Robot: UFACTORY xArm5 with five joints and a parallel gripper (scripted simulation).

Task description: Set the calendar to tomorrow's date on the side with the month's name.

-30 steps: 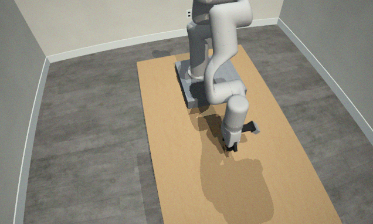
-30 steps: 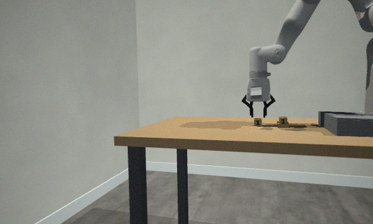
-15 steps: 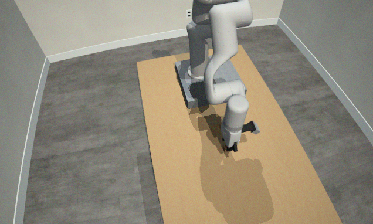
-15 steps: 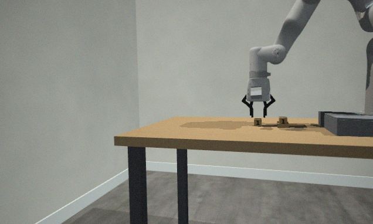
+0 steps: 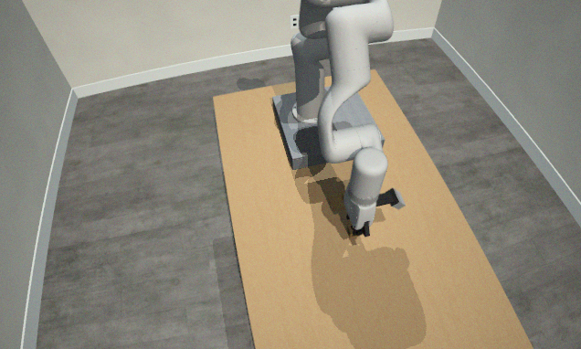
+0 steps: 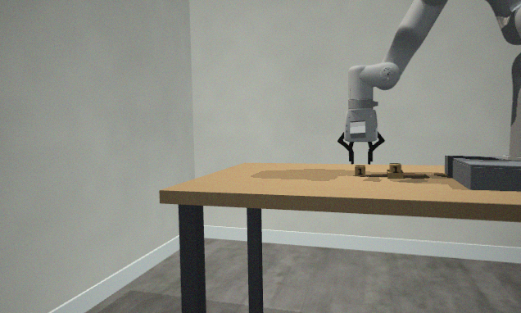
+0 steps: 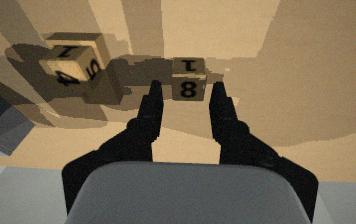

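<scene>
Now: the wooden cube 4 cm below my hand. Round my hand: wooden tray: 10 cm behind, 5 cm below.
</scene>
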